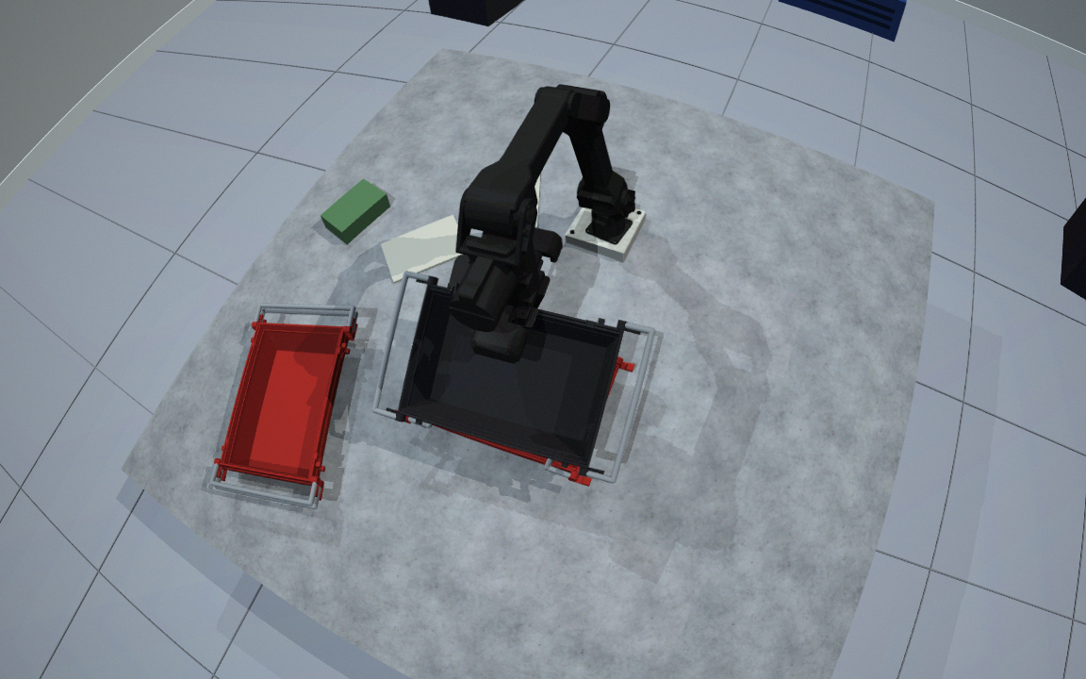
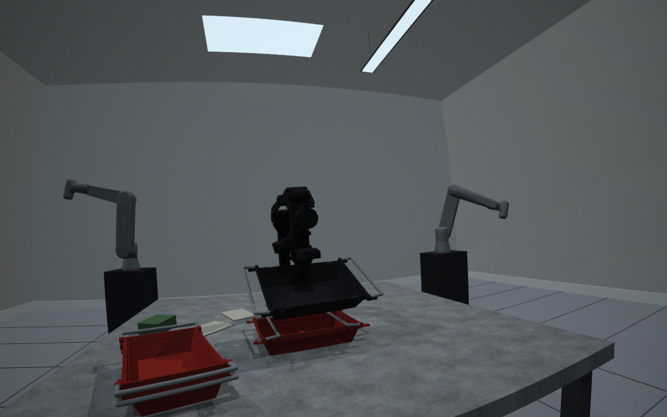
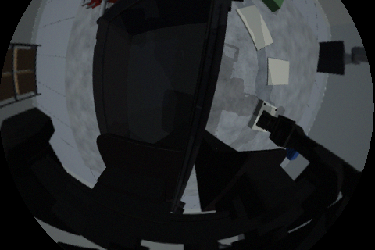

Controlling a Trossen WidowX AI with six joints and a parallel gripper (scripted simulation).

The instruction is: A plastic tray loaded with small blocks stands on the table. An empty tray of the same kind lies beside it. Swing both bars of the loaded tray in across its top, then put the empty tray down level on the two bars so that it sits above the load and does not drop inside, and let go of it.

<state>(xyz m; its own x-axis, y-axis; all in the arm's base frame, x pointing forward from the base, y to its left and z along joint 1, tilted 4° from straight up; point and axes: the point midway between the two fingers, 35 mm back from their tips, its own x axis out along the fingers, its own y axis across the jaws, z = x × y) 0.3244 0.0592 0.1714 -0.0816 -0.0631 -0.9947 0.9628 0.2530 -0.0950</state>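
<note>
Right now the black tray is 80 mm ahead of my gripper tip, 20 mm to the left of it and 10 mm below it. The rest, counted from my gripper tip: green block (510 mm to the right, 160 mm below, 120 mm behind).
</note>
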